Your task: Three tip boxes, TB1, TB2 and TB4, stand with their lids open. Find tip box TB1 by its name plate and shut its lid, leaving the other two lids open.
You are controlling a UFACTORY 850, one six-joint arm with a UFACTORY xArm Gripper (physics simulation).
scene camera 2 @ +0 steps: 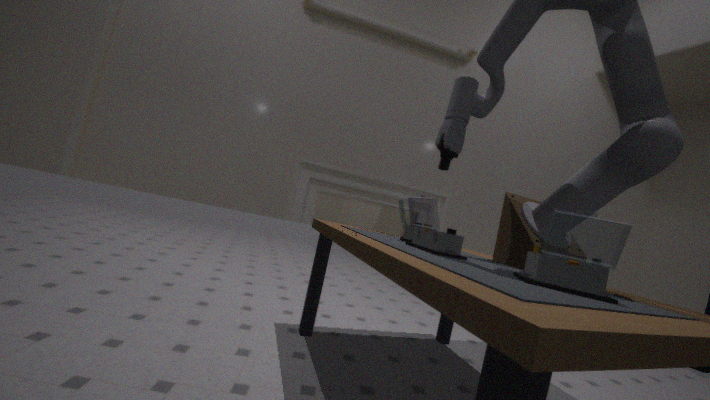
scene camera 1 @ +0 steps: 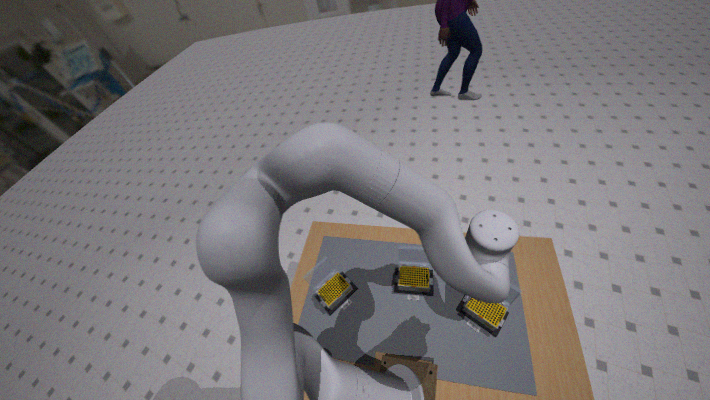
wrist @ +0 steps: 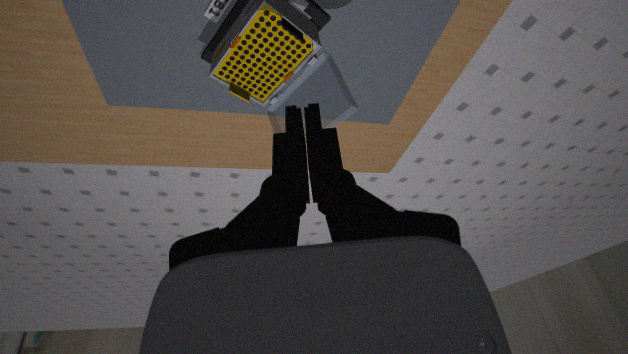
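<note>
Tip box TB1 [wrist: 265, 55] [scene camera 1: 485, 312], with a yellow tip rack, stands at the right in scene camera 1. Its name plate [wrist: 218, 9] is partly cut off at the top of the wrist view. Its clear lid [wrist: 322, 87] stands open on the side towards the fingers. The middle box [scene camera 1: 414, 278] and left box [scene camera 1: 335, 291] have open clear lids; their plates are unreadable. My gripper [wrist: 304, 125] [scene camera 2: 444, 168] is shut and empty. It overlaps TB1's lid in the wrist view and hangs well above the boxes in scene camera 2. The arm hides it in scene camera 1.
The boxes stand on a grey mat [scene camera 1: 475, 362] on a wooden table [scene camera 1: 562, 340] [scene camera 2: 440, 290]. The arm's wooden base bracket [scene camera 1: 430, 375] is at the near edge in scene camera 1. A person [scene camera 1: 462, 37] stands on the floor beyond the table.
</note>
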